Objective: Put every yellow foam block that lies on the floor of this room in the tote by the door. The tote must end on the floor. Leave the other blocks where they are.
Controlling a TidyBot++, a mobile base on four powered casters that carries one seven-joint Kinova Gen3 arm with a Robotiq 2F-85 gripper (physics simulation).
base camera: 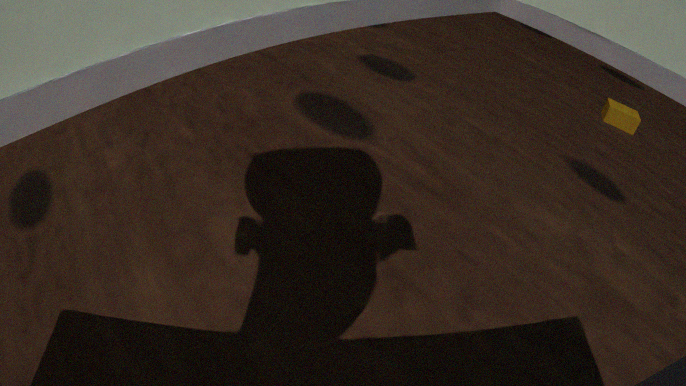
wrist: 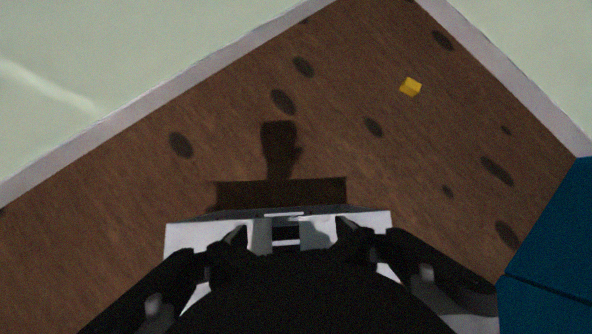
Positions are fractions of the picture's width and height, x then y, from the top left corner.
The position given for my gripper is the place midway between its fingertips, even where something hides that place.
I see my gripper (wrist: 0.49,0.69) and a yellow foam block (base camera: 0.90,0.29).
